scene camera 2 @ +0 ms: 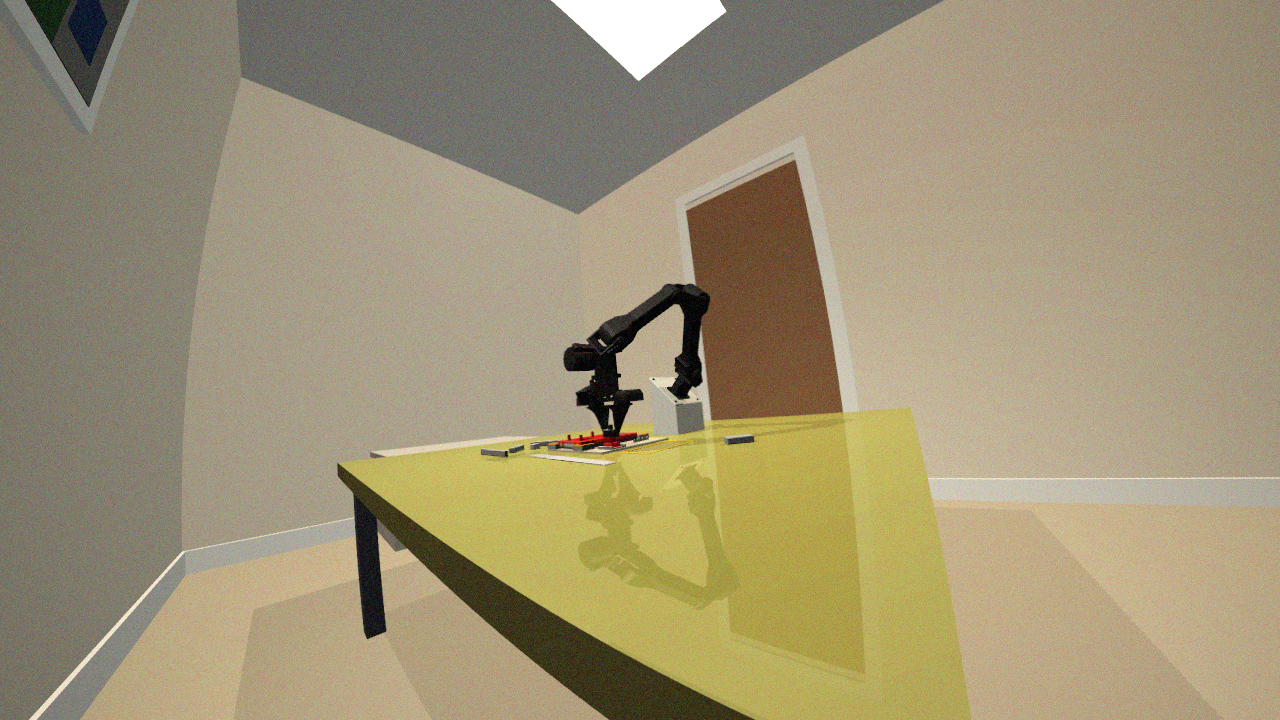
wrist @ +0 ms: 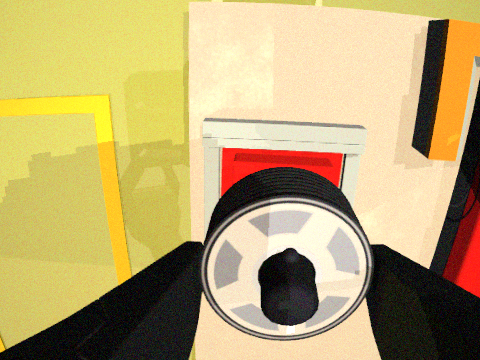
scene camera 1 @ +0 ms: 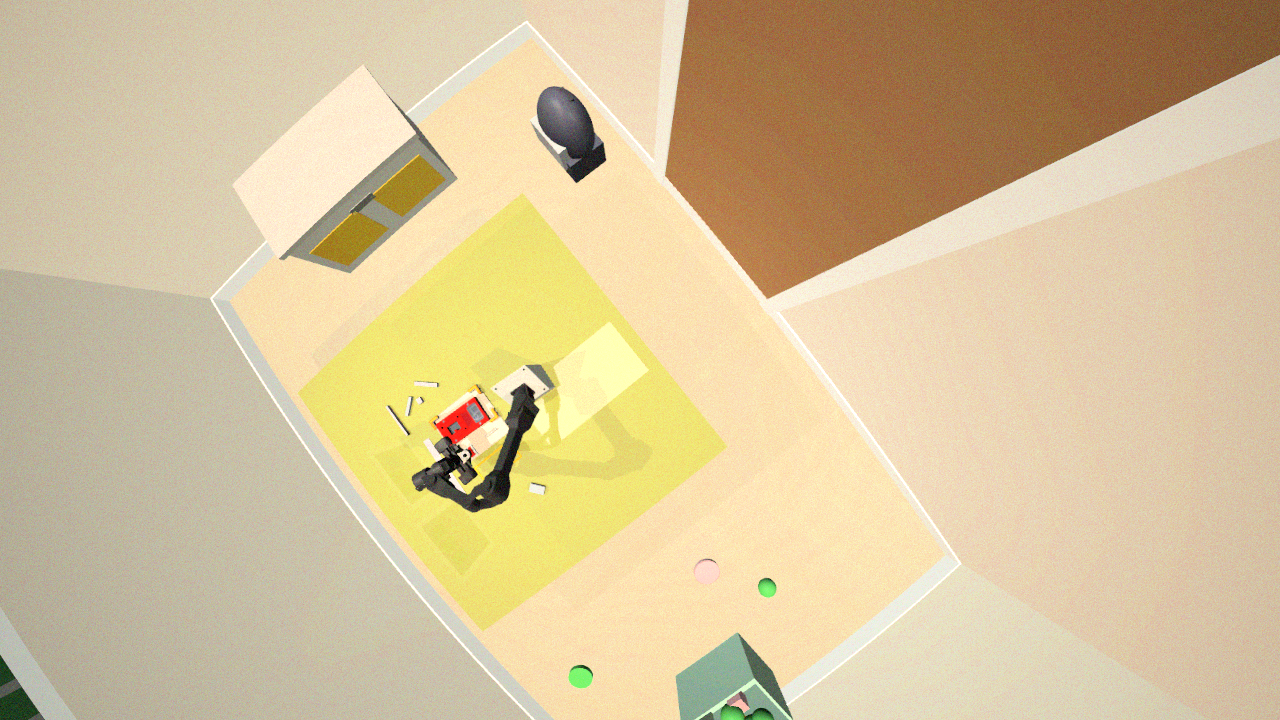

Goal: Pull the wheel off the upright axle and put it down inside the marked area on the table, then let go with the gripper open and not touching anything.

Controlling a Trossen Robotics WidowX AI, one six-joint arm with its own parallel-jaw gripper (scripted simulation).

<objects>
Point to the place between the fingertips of my gripper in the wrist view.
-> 284, 259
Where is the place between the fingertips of my gripper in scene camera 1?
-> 466, 454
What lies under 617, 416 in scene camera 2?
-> My gripper.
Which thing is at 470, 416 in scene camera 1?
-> A red fixture.
</objects>
